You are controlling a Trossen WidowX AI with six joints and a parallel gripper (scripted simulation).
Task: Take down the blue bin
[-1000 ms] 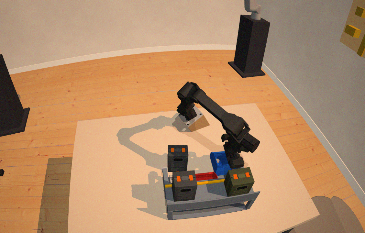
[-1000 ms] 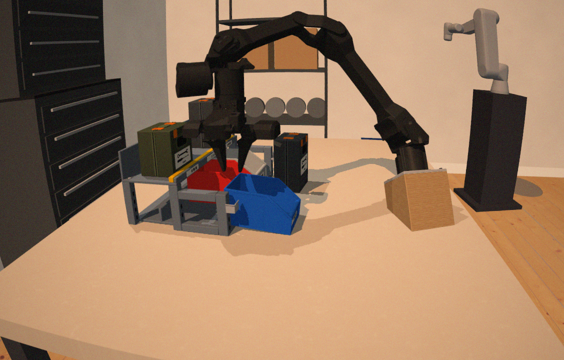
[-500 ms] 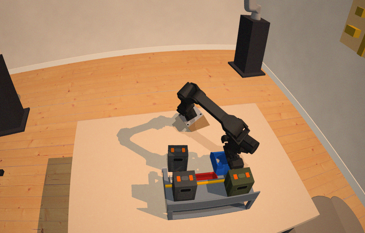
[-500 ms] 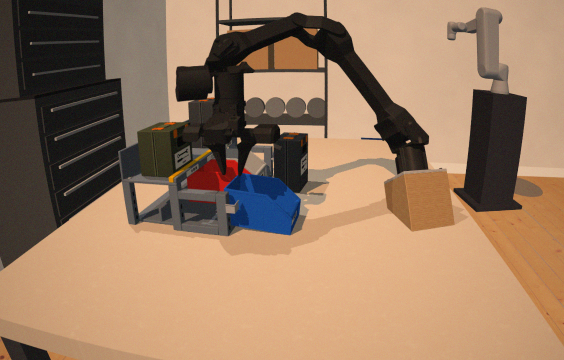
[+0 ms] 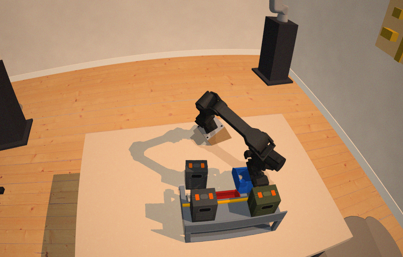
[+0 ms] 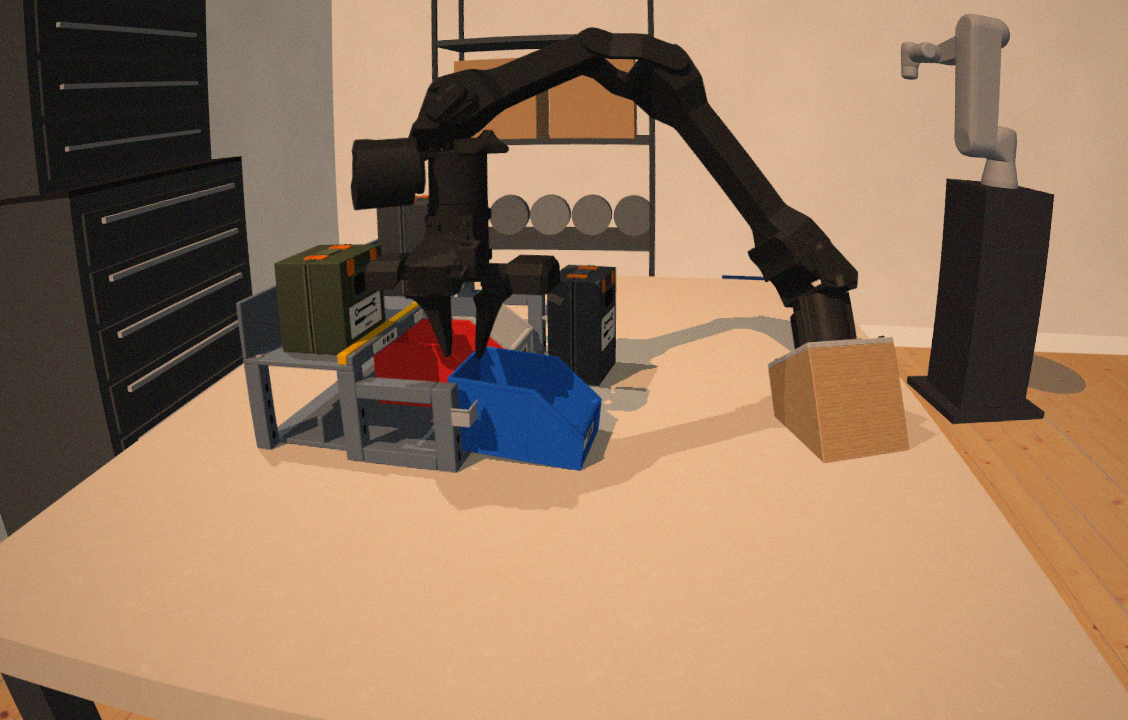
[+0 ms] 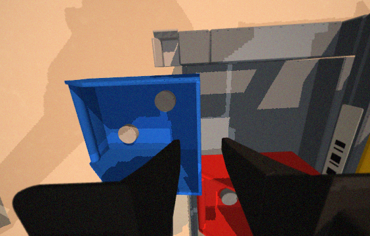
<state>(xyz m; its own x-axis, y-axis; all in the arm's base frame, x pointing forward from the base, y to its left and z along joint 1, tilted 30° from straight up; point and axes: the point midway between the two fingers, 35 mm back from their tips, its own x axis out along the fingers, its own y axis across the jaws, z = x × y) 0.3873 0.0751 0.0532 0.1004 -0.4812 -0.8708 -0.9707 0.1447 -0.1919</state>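
My hand is 60 mm past the blue open bin, 10 mm to the right of it and 80 mm above it. Also, from my hand: red bin: 40 mm ahead, 130 mm to the right, 80 mm below; then yellow rail: 70 mm ahead, 130 mm to the right, 20 mm below; then green case: 140 mm ahead, 30 mm to the right, 20 mm above.
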